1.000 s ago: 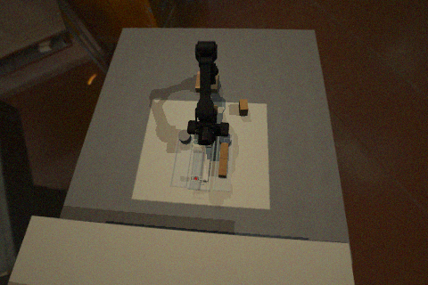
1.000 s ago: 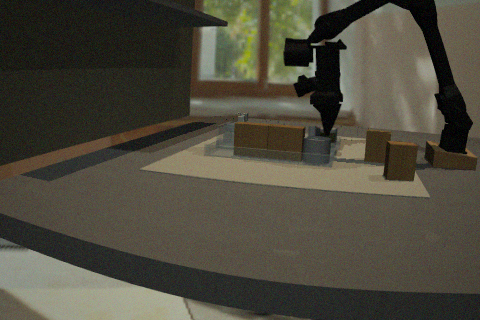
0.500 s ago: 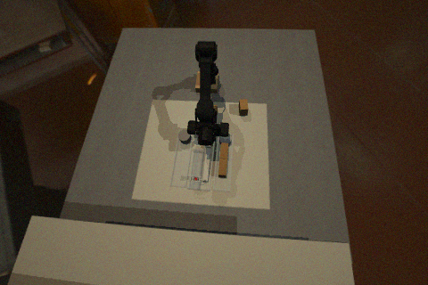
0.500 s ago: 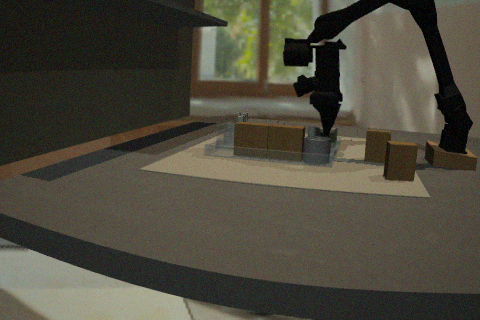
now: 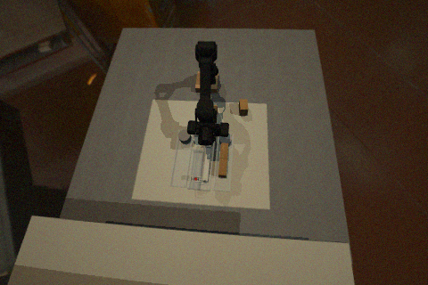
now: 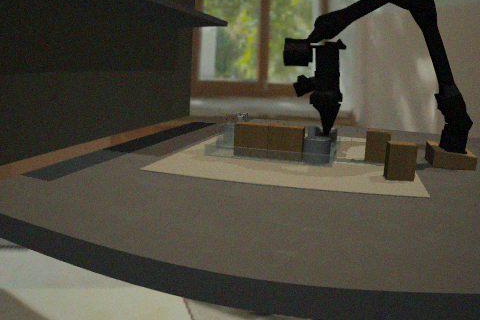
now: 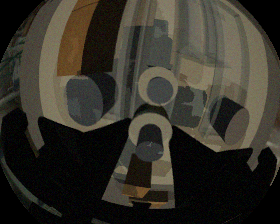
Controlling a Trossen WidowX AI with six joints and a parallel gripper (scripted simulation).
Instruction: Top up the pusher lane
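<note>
The clear lane rack is 14 cm ahead of my gripper tip, 5 cm to the right of it and 3 cm below it.
</note>
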